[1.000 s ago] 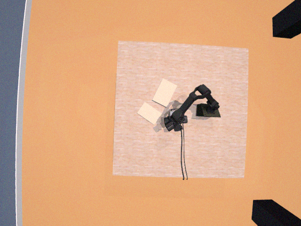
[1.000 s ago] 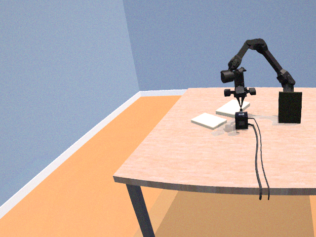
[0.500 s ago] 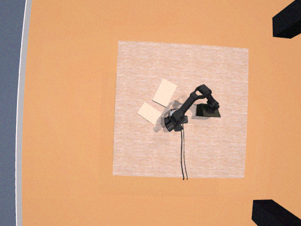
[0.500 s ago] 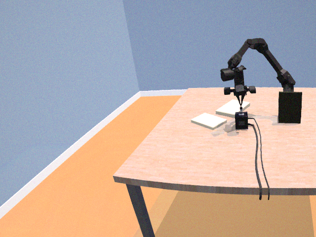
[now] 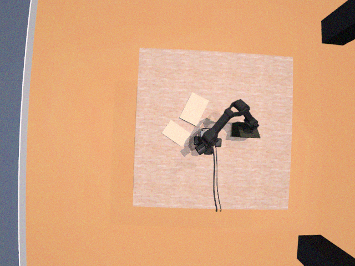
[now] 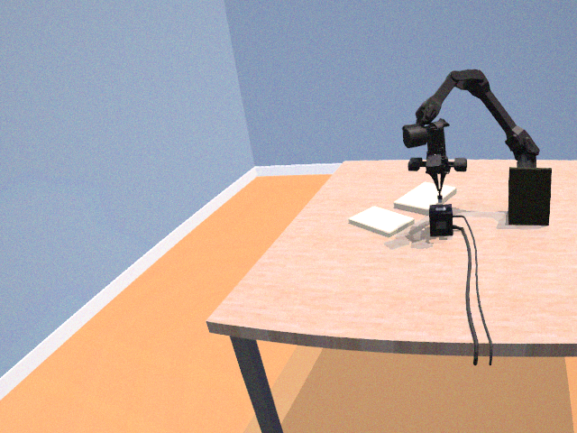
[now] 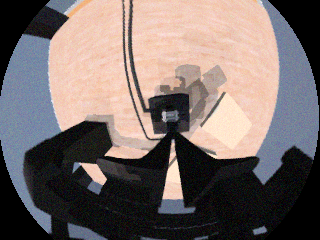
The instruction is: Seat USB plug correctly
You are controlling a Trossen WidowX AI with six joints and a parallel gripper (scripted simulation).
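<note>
Right now my gripper tip is 1 cm above the USB plug.
</note>
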